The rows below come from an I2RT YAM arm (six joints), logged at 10 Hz.
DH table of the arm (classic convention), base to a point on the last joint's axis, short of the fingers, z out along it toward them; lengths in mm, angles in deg. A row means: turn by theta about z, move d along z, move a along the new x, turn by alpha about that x. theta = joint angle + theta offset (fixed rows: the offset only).
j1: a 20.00  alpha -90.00  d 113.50  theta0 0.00
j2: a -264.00  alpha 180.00  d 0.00  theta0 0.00
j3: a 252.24  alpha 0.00  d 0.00  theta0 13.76
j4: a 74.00  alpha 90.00  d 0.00  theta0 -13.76
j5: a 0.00  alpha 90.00  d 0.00  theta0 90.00
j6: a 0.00  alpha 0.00  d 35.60  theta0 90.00
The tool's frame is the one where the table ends.
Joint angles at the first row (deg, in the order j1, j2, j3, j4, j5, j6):
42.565, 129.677, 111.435, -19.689, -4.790, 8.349
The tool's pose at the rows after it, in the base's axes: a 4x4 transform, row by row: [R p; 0 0 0 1], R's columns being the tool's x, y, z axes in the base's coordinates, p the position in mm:
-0.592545 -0.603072 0.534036 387.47; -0.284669 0.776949 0.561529 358.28; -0.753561 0.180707 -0.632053 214.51; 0 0 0 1
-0.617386 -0.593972 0.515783 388.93; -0.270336 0.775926 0.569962 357.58; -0.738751 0.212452 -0.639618 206.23; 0 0 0 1
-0.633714 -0.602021 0.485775 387.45; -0.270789 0.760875 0.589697 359.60; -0.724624 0.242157 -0.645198 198.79; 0 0 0 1
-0.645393 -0.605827 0.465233 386.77; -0.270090 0.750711 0.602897 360.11; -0.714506 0.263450 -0.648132 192.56; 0 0 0 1
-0.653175 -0.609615 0.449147 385.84; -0.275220 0.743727 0.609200 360.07; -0.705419 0.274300 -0.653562 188.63; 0 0 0 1
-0.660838 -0.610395 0.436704 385.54; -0.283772 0.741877 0.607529 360.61; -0.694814 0.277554 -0.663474 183.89; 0 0 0 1
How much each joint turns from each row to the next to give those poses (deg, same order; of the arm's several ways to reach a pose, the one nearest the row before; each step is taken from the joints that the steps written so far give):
-0.009, 1.096, -1.156, 0.917, 1.783, 2.680
-0.248, 0.610, -0.659, 0.639, -1.255, 1.460
0.143, 0.528, -0.635, 0.598, -1.894, 0.764
0.000, 0.344, -0.741, 0.721, -1.362, 0.537
0.005, 0.152, -0.484, 0.111, -0.893, 0.122
0.039, 0.481, -0.004, -0.338, -0.387, -0.025

